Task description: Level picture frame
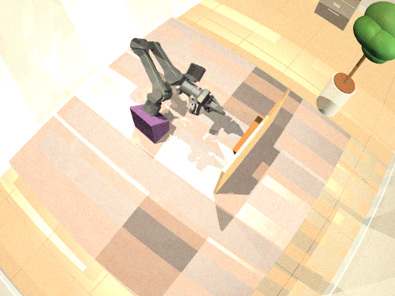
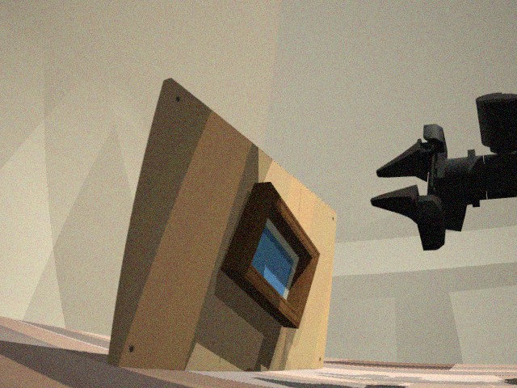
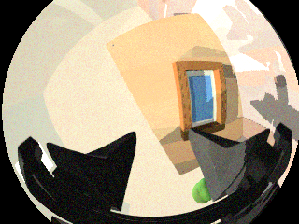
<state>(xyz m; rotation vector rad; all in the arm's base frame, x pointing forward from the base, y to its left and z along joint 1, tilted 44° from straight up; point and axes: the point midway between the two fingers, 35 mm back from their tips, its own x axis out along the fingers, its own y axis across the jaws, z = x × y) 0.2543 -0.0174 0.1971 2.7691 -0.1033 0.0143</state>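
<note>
The picture frame is 130 mm ahead of my gripper tip, 30 mm to the left of it and 110 mm below it. From my gripper tip the other things lie so: wall panel 140 mm ahead, 30 mm to the left, 110 mm below.
</note>
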